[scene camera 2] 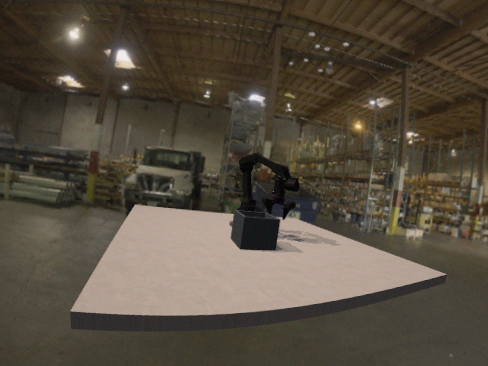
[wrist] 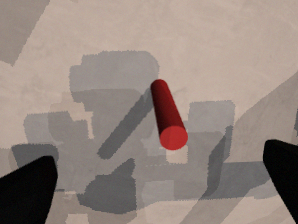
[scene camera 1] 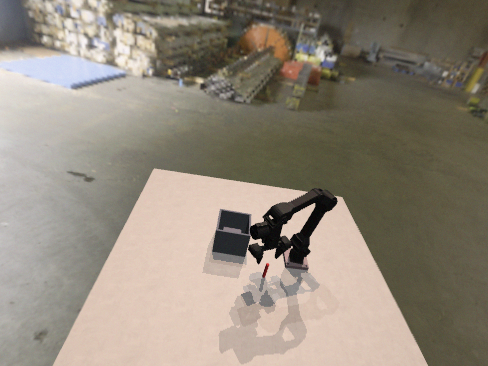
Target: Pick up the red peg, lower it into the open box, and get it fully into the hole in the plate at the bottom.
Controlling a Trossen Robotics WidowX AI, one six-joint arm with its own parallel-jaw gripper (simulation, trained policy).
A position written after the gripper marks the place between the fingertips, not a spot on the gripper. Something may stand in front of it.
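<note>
The gripper (wrist: pixel 161 159) is visible, as is a red peg (wrist: pixel 173 136); scene camera 2 does not show the peg, hidden there by a dark box. The dark box (scene camera 2: pixel 250 230) is also visible in another view, the box (scene camera 1: pixel 227 242), while the box is out of frame in the wrist view.
</note>
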